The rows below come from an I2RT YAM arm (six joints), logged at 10 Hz.
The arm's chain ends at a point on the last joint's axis. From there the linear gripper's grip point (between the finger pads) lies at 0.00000 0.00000 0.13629 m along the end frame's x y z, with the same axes.
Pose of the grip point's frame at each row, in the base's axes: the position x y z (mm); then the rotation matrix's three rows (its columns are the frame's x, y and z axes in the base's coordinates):
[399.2 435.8 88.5], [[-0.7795 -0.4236 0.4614], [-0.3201 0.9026 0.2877], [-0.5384 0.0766 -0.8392]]
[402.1 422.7 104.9], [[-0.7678 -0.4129 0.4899], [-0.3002 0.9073 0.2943], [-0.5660 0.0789 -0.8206]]
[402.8 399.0 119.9], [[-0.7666 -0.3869 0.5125], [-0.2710 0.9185 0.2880], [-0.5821 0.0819 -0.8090]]
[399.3 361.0 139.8], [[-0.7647 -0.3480 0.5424], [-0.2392 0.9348 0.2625], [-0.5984 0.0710 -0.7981]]
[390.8 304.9 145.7], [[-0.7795 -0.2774 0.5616], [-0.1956 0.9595 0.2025], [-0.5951 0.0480 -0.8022]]
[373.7 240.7 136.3], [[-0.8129 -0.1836 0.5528], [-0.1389 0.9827 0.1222], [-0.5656 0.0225 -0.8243]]
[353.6 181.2 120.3], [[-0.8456 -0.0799 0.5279], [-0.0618 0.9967 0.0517], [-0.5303 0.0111 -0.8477]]
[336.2 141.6 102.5], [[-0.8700 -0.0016 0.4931], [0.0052 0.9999 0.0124], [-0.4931 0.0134 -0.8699]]
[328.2 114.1 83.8], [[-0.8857 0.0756 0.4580], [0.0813 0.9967 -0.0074], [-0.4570 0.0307 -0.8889]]
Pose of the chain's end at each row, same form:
[336.3 396.6 202.9], [[-0.7795 -0.4236 0.4614], [-0.3201 0.9026 0.2877], [-0.5384 0.0766 -0.8392]]
[335.3 382.6 216.7], [[-0.7678 -0.4129 0.4899], [-0.3002 0.9073 0.2943], [-0.5660 0.0789 -0.8206]]
[333.0 359.7 230.2], [[-0.7666 -0.3869 0.5125], [-0.2710 0.9185 0.2880], [-0.5821 0.0819 -0.8090]]
[325.4 325.2 248.6], [[-0.7647 -0.3480 0.5424], [-0.2392 0.9348 0.2625], [-0.5984 0.0710 -0.7981]]
[314.3 277.3 255.0], [[-0.7795 -0.2774 0.5616], [-0.1956 0.9595 0.2025], [-0.5951 0.0480 -0.8022]]
[298.4 224.0 248.6], [[-0.8129 -0.1836 0.5528], [-0.1389 0.9827 0.1222], [-0.5656 0.0225 -0.8243]]
[281.7 174.2 235.8], [[-0.8456 -0.0799 0.5279], [-0.0618 0.9967 0.0517], [-0.5303 0.0111 -0.8477]]
[269.0 139.9 221.1], [[-0.8700 -0.0016 0.4931], [0.0052 0.9999 0.0124], [-0.4931 0.0134 -0.8699]]
[265.8 115.1 204.9], [[-0.8857 0.0756 0.4580], [0.0813 0.9967 -0.0074], [-0.4570 0.0307 -0.8889]]

